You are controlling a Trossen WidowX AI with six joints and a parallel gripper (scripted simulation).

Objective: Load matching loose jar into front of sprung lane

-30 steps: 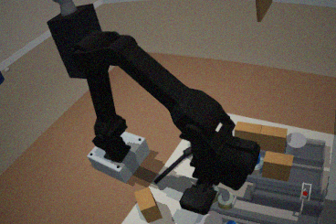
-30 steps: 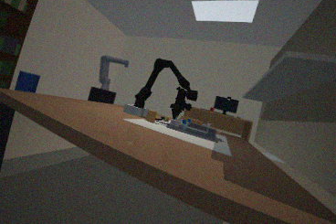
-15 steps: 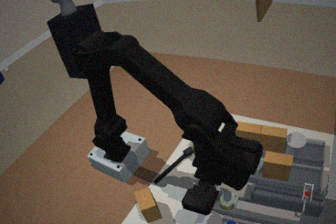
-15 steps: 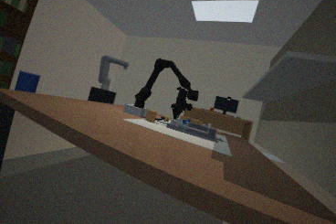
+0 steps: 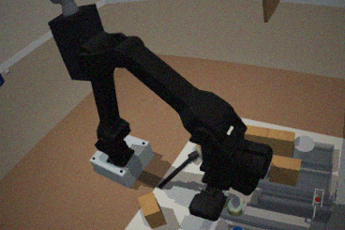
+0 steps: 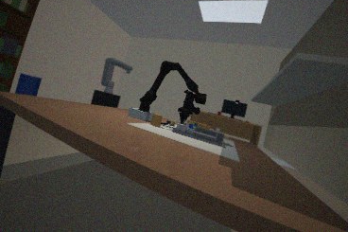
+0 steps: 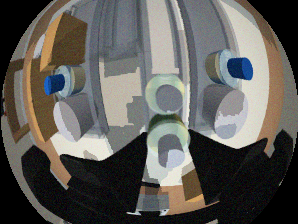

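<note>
Now: the tan box 150 mm behind my gripper tip, 70 mm to the right of it and 10 mm below it. From my gripper tip the other things lie so: red marker: 230 mm ahead, 30 mm to the left, 20 mm above; black tool: 160 mm behind, 80 mm to the left, 40 mm below.
</note>
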